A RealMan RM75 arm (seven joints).
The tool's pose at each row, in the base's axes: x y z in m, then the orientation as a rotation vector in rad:
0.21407, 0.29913, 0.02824, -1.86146, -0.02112, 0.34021
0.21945, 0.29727, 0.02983, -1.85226, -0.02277, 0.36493
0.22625, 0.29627, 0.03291, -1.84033, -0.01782, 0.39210
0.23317, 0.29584, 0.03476, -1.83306, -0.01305, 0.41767
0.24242, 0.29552, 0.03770, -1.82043, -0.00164, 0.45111
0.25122, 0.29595, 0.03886, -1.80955, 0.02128, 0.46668
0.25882, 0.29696, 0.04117, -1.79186, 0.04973, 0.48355
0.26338, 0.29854, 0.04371, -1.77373, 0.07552, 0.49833
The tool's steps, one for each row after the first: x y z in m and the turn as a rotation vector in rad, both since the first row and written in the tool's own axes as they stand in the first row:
0.00445, -0.00174, -0.00347, 0.00676, -0.01888, 0.01081
0.01009, -0.00537, -0.00690, 0.01666, -0.03649, 0.02720
0.01623, -0.00804, -0.00949, 0.02192, -0.05255, 0.04313
0.02437, -0.01214, -0.01285, 0.03222, -0.07137, 0.06732
0.03262, -0.01473, -0.01490, 0.04396, -0.07195, 0.09032
0.03957, -0.01840, -0.01645, 0.06264, -0.07153, 0.11743
0.04366, -0.02199, -0.01678, 0.08143, -0.07108, 0.14174

